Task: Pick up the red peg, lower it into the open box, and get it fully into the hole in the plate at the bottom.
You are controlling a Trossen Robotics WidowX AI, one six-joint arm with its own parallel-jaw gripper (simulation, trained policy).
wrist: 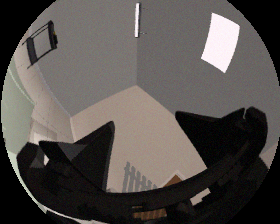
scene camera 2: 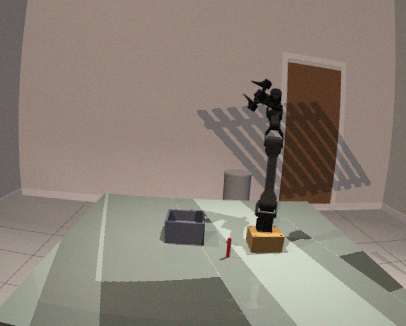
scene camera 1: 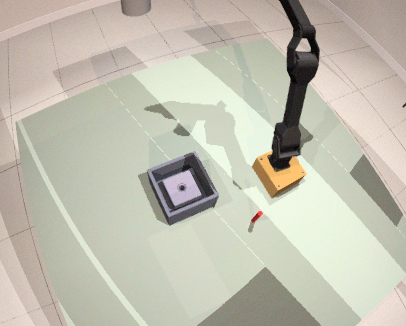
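Grey box: visible in scene camera 1 and scene camera 2; in the wrist view it is out of frame. On the box, (scene camera 2: 185, 233) and (scene camera 1: 194, 210) are the same spot.
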